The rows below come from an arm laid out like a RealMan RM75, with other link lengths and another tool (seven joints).
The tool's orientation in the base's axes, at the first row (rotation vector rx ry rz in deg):
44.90, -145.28, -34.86
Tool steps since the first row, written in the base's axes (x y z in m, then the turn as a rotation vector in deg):
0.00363, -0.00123, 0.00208, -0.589, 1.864, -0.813
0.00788, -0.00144, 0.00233, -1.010, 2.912, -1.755
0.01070, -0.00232, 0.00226, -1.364, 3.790, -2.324
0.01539, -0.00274, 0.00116, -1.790, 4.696, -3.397
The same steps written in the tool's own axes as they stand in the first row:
-0.00147, -0.00138, -0.00387, -0.889, 1.220, 1.485
-0.00448, -0.00320, -0.00626, -1.444, 1.694, 2.761
-0.00610, -0.00508, -0.00787, -1.852, 2.205, 3.651
-0.00967, -0.00794, -0.00944, -2.352, 2.508, 4.997

